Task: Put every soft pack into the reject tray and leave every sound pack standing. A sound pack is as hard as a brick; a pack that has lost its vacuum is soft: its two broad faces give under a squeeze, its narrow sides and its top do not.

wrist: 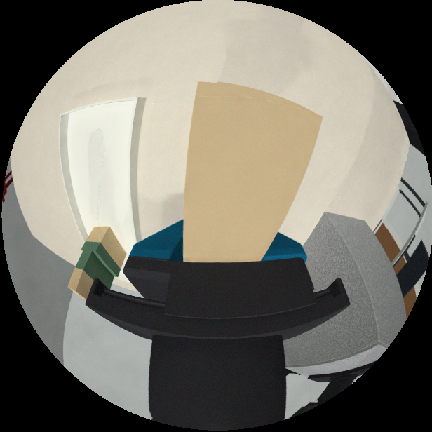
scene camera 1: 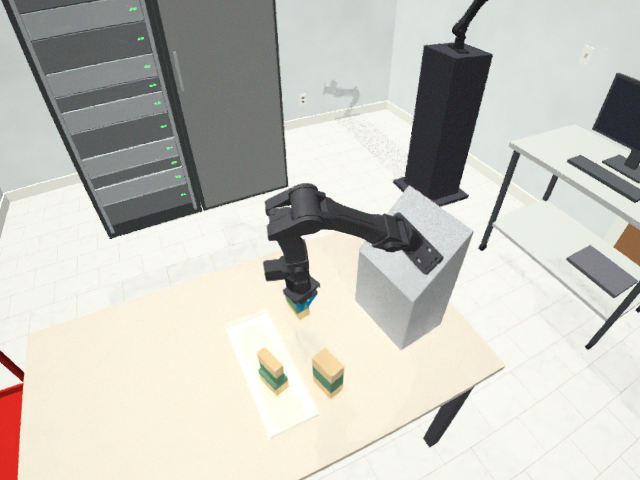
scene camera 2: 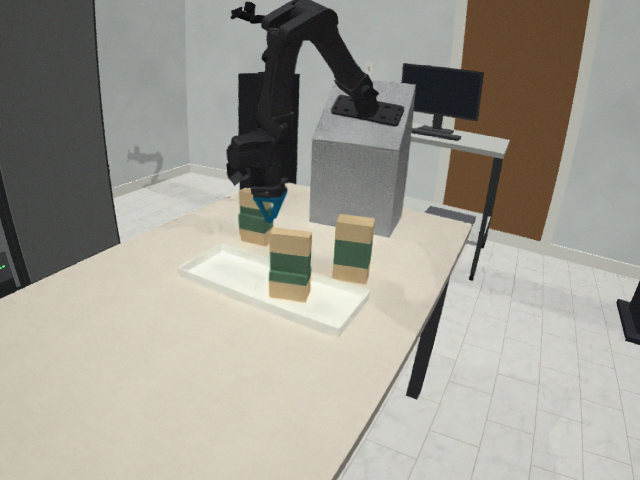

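Seen in the pictures: gripper, fingertip midpoint: (scene camera 1: 304,307) (scene camera 2: 271,220); arm's base, origin of the base link: (scene camera 1: 412,242) (scene camera 2: 367,110).
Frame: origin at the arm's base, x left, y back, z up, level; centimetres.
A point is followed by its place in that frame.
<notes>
A tan pack with a green band (scene camera 1: 298,308) (scene camera 2: 254,227) {x -14.4, y -32.2, z -28.2 cm} (wrist: 245,165) stands upright on the table beyond the tray's far end; its upper and lower green parts are stepped. My gripper (scene camera 1: 306,303) {x -11.0, y -29.2, z -26.4 cm} (scene camera 2: 268,218) {x -11.0, y -29.2, z -26.4 cm} (wrist: 217,213) is shut on this pack near its top, with blue fingers on opposite sides; the fingertips are partly hidden. A second pack (scene camera 1: 271,370) {x 9.1, y -46.8, z -20.2 cm} (scene camera 2: 290,262) {x 7.1, y -47.4, z -24.8 cm} (wrist: 97,259) stands upright in the white reject tray (scene camera 1: 242,335) {x -13.7, y -50.2, z -33.1 cm} (scene camera 2: 222,266) {x -13.3, y -45.7, z -33.1 cm} (wrist: 100,165), its upper part thinner than its base. A third pack (scene camera 1: 328,373) {x 16.4, y -33.6, z -19.5 cm} (scene camera 2: 353,253) {x 14.5, y -34.4, z -26.1 cm} stands on the table beside the tray, its sides flush.
The arm is mounted on a grey block (scene camera 1: 385,294) {x 2.2, y -8.1, z -16.0 cm} (scene camera 2: 356,180) {x 1.9, y -8.1, z -18.4 cm} (wrist: 345,300), to the right of the held pack in the wrist view. The packs and tray are on a pale table (scene camera 1: 129,392) {x -7.8, y -87.8, z -33.4 cm} (scene camera 2: 155,387) {x 4.2, y -80.8, z -33.4 cm}. The third pack stands between the tray's near end and the table's edge.
</notes>
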